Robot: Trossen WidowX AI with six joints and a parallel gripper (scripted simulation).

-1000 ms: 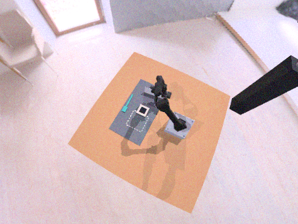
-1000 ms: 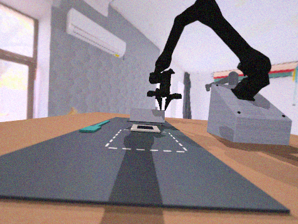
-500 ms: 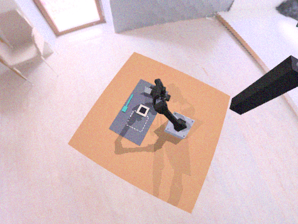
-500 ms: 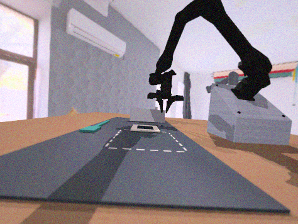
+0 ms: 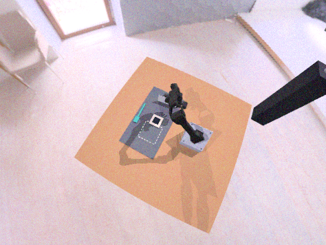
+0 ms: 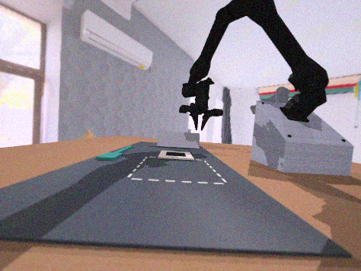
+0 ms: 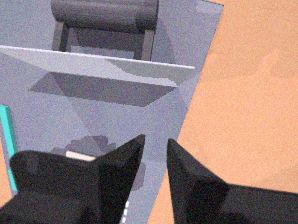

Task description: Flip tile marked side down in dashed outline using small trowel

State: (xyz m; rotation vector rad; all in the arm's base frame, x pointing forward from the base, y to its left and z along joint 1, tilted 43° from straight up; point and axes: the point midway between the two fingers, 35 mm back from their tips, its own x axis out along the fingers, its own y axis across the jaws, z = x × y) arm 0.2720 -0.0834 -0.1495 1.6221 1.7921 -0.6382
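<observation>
Now: the small trowel 110 mm ahead of my gripper tip, 80 mm to the right of it and 60 mm below it. The rest, counted from my gripper tip: dark mat (170 mm to the left, 130 mm ahead, 110 mm below); white tile (170 mm to the left, 90 mm ahead, 80 mm below); teal trowel (260 mm ahead, 190 mm to the left, 80 mm below).
</observation>
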